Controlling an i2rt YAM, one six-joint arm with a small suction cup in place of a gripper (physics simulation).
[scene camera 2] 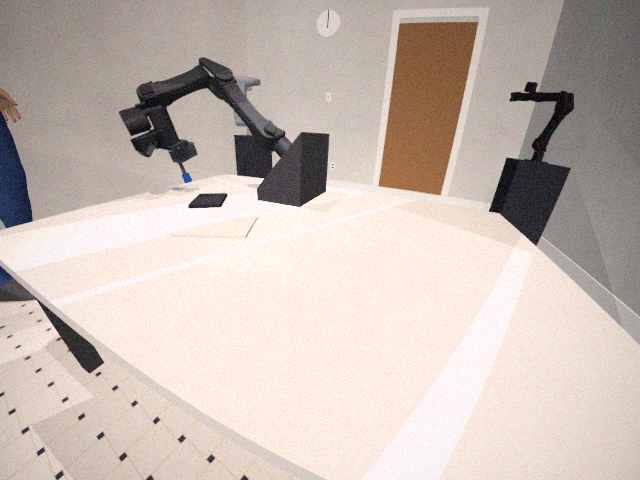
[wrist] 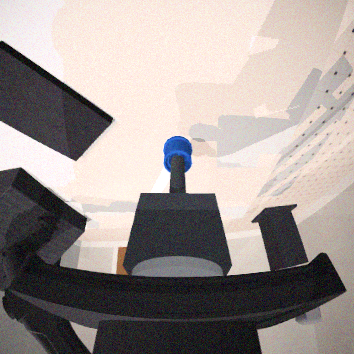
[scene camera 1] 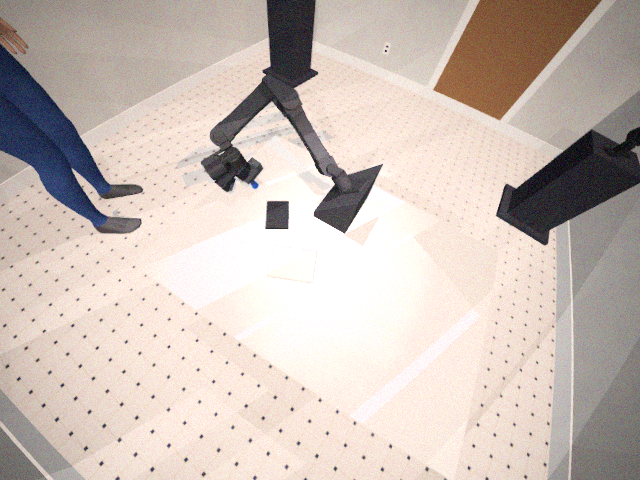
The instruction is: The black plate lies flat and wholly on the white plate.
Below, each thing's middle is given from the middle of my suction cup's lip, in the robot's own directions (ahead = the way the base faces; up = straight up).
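The black plate (wrist: 47, 110) has my suction cup 50 mm above it now. My suction cup is also 150 mm to the right of the plate, and it is 30 mm short of it.
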